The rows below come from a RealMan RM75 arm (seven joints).
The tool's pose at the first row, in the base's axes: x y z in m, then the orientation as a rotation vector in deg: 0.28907 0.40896 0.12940 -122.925 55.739 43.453
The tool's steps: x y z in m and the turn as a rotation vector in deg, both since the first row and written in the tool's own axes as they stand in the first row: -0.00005 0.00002 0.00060 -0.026 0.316 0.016; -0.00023 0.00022 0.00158 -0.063 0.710 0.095; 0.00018 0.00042 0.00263 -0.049 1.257 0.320; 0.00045 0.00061 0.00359 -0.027 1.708 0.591; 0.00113 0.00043 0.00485 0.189 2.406 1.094; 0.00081 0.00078 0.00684 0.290 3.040 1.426; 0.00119 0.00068 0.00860 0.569 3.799 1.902; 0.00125 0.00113 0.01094 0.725 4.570 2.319; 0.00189 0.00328 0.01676 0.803 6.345 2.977; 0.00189 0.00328 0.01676 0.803 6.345 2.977; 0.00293 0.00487 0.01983 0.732 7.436 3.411; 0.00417 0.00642 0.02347 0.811 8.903 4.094
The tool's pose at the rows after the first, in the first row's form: 0.28889 0.40942 0.12906 -123.123 55.916 43.160; 0.28840 0.41013 0.12852 -123.353 56.203 42.825; 0.28823 0.41065 0.12751 -123.577 56.745 42.372; 0.28800 0.41116 0.12666 -123.721 57.291 42.031; 0.28823 0.41191 0.12545 -123.754 58.265 41.426; 0.28732 0.41336 0.12434 -123.905 58.990 40.874; 0.28720 0.41458 0.12301 -123.916 59.973 40.147; 0.28633 0.41608 0.12138 -124.055 60.873 39.455; 0.28363 0.41909 0.11663 -124.708 62.550 37.879; 0.28363 0.41909 0.11663 -124.708 62.550 37.879; 0.28223 0.42015 0.11348 -125.193 63.596 36.990; 0.28084 0.42157 0.10984 -125.639 65.143 35.718
